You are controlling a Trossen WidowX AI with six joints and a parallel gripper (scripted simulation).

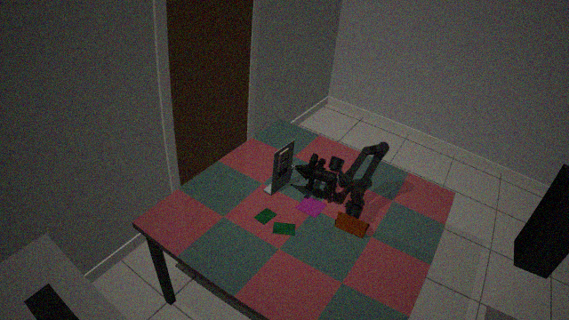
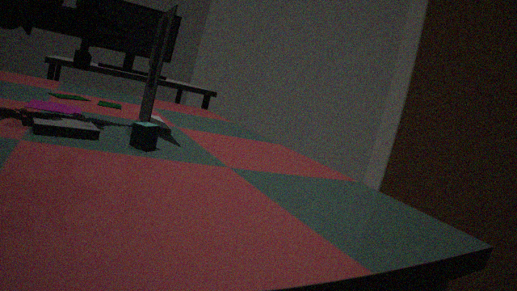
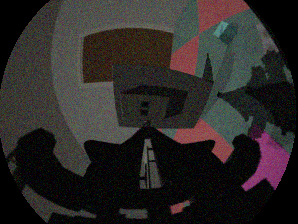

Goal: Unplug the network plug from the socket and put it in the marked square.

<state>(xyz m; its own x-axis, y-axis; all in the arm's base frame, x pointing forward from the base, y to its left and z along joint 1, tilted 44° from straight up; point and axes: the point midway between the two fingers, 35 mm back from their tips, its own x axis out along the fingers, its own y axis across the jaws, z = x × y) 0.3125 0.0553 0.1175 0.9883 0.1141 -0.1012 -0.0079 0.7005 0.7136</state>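
The panel lies 9 cm ahead of my gripper tip, 2 cm to the right of it and 7 cm below it. From my gripper tip the other things lie so: teal cube 3 cm ahead, 24 cm to the right, 17 cm below; then flat grey block 10 cm behind, 21 cm to the right, 18 cm below.
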